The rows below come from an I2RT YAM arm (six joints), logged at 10 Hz.
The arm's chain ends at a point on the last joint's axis. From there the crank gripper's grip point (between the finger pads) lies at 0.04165 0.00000 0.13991 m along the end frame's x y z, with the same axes.
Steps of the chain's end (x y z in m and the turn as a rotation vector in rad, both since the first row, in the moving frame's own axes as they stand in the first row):
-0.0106 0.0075 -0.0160 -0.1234 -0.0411 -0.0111
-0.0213 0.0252 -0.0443 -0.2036 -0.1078 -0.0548
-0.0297 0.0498 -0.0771 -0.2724 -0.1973 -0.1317
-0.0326 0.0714 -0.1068 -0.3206 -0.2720 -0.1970
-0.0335 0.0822 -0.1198 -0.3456 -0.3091 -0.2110
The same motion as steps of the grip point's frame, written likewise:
-0.0163 0.0244 -0.0154 -0.1234 -0.0411 -0.0111
-0.0358 0.0520 -0.0433 -0.2036 -0.1078 -0.0548
-0.0554 0.0846 -0.0761 -0.2724 -0.1973 -0.1317
-0.0673 0.1122 -0.1067 -0.3206 -0.2720 -0.1970
-0.0728 0.1267 -0.1207 -0.3456 -0.3091 -0.2110

